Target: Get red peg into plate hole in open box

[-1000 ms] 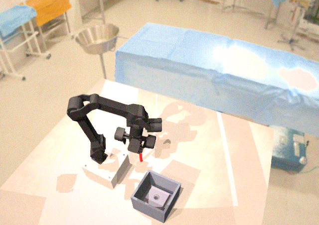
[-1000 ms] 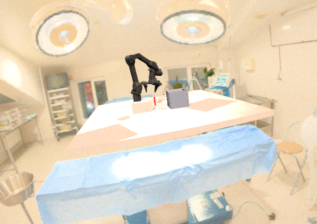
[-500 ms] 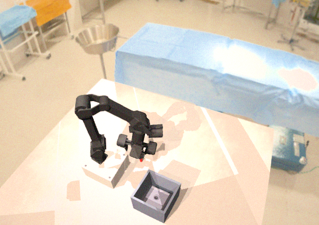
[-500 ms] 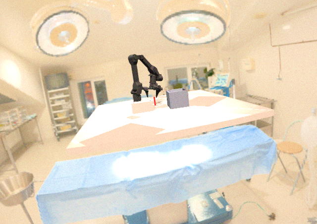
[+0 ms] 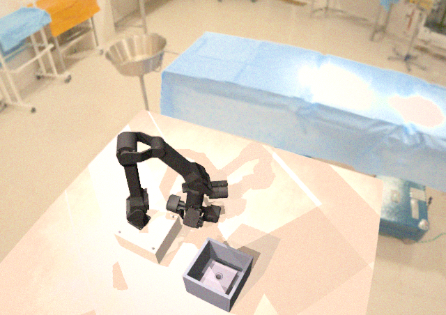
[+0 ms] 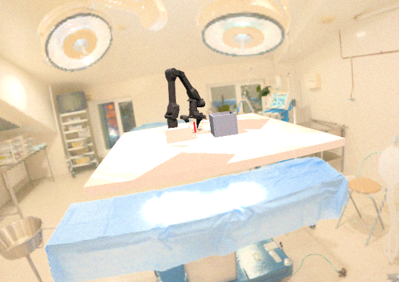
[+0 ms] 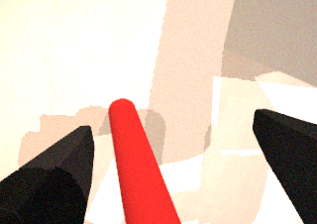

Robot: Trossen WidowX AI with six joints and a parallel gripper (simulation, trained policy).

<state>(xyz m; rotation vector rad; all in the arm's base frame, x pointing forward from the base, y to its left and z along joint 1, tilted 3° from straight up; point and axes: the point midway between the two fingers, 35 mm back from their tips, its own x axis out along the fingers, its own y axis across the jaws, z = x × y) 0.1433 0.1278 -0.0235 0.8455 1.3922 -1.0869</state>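
Right now my gripper tip is 20 mm short of the red peg, 10 mm to the right of it and 10 mm below it. Round my gripper tip: plate 210 mm ahead, 150 mm to the right, 10 mm above.
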